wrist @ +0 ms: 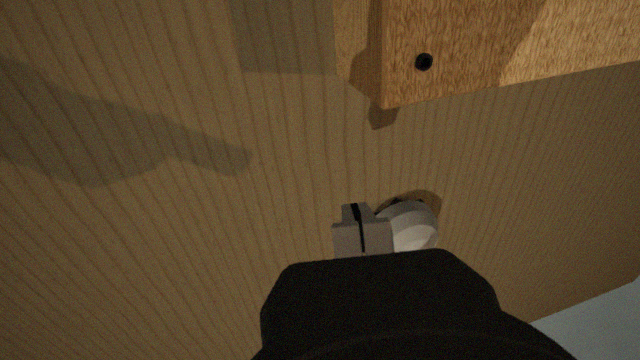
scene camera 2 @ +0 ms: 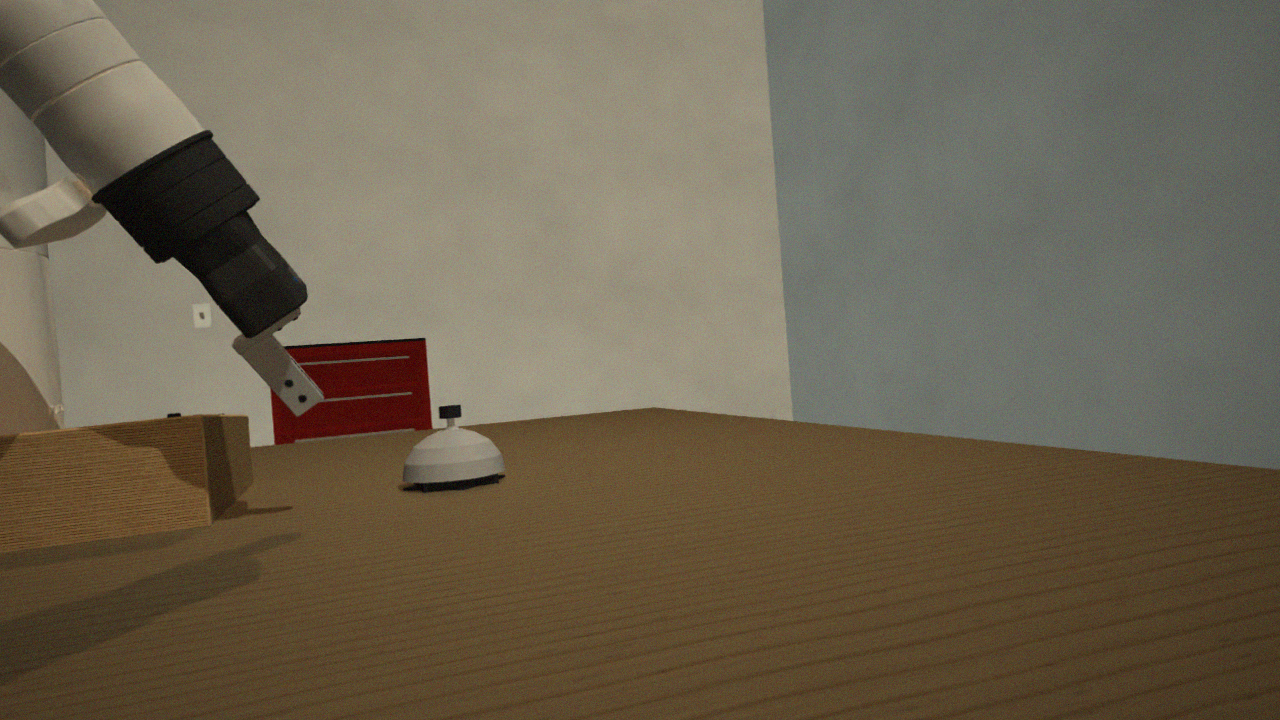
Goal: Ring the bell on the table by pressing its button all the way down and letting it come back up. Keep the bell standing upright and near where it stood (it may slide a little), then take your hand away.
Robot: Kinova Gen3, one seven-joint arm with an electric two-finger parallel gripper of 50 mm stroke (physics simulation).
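Frame: origin at the arm's base, x ahead, y left, z up, level; metres.
Where they show: gripper, fingertip midpoint: (wrist: pixel 355 220) (scene camera 2: pixel 310 405).
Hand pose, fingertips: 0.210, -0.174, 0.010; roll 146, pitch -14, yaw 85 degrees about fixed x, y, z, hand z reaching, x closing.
After its pixels a point has its place, as x, y, z.
The bell (scene camera 2: pixel 453 456) {0.314, -0.152, -0.042} (wrist: pixel 414 229) {0.295, -0.112, -0.033} is a pale dome on a dark base and stands upright on the table (scene camera 2: pixel 716 573) {0.333, -0.501, -0.069} (wrist: pixel 200 240) {0.247, -0.306, -0.069}. Its black button (scene camera 2: pixel 450 411) {0.321, -0.125, -0.007} is up on a short stem above the dome in the scene view; in the wrist view the button is hidden. My gripper (scene camera 2: pixel 308 404) {0.210, -0.174, 0.010} (wrist: pixel 355 220) {0.210, -0.174, 0.010} is shut with nothing between its fingers. In the scene view its fingertips are to the left of the bell, slightly higher than the button and apart from it. In the wrist view the fingers overlap the left edge of the dome.
A wooden block (scene camera 2: pixel 107 479) {0.085, -0.139, -0.029} (wrist: pixel 465 45) {0.124, -0.099, 0.007} with a dark round spot on top lies on the table, left of the bell in the scene view. A red cabinet (scene camera 2: pixel 358 376) stands behind the table. Walls rise beyond.
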